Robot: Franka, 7 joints.
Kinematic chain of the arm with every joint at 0, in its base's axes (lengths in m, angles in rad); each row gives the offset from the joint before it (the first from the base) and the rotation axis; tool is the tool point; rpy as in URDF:
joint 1: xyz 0 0 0.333 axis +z
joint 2: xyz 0 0 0 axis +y
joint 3: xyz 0 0 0.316 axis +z
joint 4: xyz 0.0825 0 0 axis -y
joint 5: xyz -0.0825 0 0.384 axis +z
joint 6: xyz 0 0 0 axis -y
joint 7: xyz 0.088 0 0 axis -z
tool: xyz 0 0 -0.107 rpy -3.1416 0 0
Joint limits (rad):
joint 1: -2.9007..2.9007
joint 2: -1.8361..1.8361
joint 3: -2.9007..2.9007
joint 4: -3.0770..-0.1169
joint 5: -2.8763..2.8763
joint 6: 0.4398..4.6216
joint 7: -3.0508..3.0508
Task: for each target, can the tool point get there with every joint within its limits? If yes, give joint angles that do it. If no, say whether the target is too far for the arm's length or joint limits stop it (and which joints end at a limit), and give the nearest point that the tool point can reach.
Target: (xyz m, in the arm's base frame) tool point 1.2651 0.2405 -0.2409
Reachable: no: too far | nearest point 0.7698 0.1463 -0.0162 | short by 0.552 m
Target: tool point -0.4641 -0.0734 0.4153
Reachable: yes | joints 2.0493 -0.5416 1.2784 -2.3152 -0.5714 1.9818 -2.0228
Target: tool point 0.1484 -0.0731 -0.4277
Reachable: no: joint limits stop it (at a limit: joint 2) | nearest point 0.1620 -0.0798 -0.3507 | short by 0.078 m
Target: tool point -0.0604 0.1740 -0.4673
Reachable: no: joint limits stop it (at a limit: joint 2) | nearest point -0.0662 0.1906 -0.3545 | short by 0.114 m
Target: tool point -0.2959 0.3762 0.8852
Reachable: yes | joints -0.0093 -0.7155 1.3001 -1.3388 0.2297 4.0986 -0.5356
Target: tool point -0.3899 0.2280 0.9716
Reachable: yes | joints 0.3371 -0.4297 1.9310 -0.7069 -1.4591 1.3737 -2.0221
